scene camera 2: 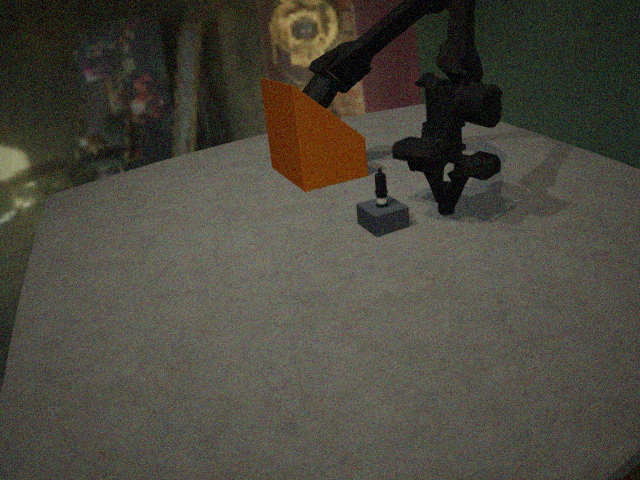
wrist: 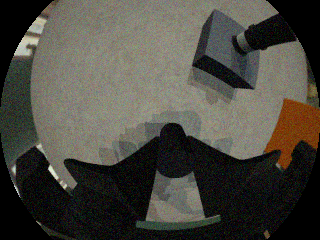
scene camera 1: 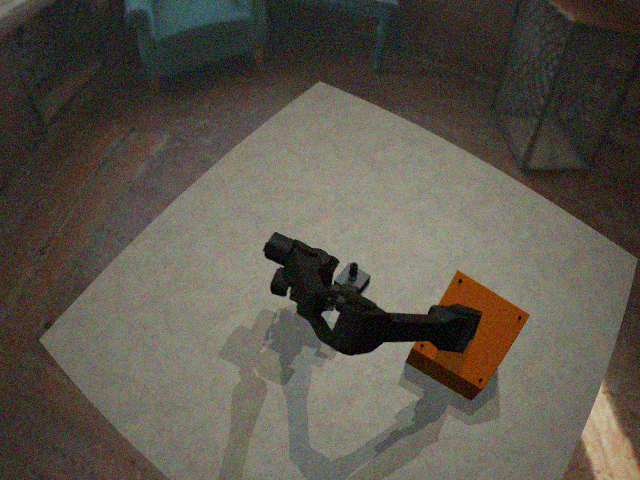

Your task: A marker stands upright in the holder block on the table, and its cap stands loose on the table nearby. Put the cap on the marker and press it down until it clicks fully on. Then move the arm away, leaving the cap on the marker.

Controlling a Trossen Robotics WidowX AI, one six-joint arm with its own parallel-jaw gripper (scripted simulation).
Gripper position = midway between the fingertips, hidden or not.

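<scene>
There is a dark cap [wrist: 175,158] held in my gripper [scene camera 2: 446,204]. In the wrist view too I see my gripper [wrist: 173,140].
</scene>
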